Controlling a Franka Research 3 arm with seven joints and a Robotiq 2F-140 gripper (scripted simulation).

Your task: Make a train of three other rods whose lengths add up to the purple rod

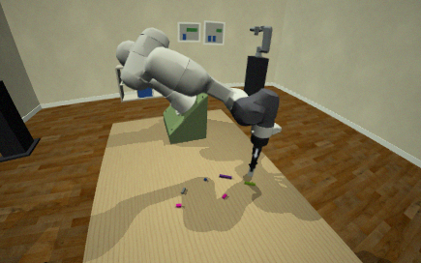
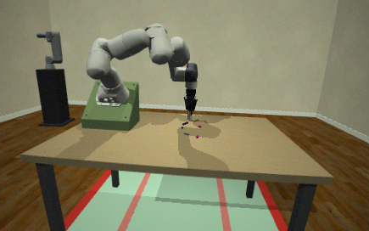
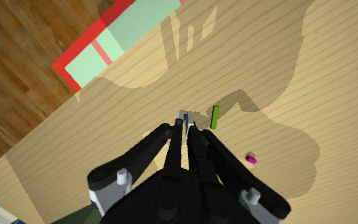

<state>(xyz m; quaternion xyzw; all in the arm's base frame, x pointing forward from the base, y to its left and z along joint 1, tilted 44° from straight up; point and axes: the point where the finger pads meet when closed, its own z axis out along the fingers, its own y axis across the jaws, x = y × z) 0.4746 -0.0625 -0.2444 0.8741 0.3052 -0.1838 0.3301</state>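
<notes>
My hand is 12 cm to the left of the purple rod, 4 cm past it and 3 cm above it. Also, from my hand: dark blue piece: 21 cm to the right, 7 cm behind, 3 cm below; then grey rod: 33 cm to the right, 5 cm behind, 3 cm below; then lime rod: 5 cm ahead, 4 cm to the right, 3 cm below.
</notes>
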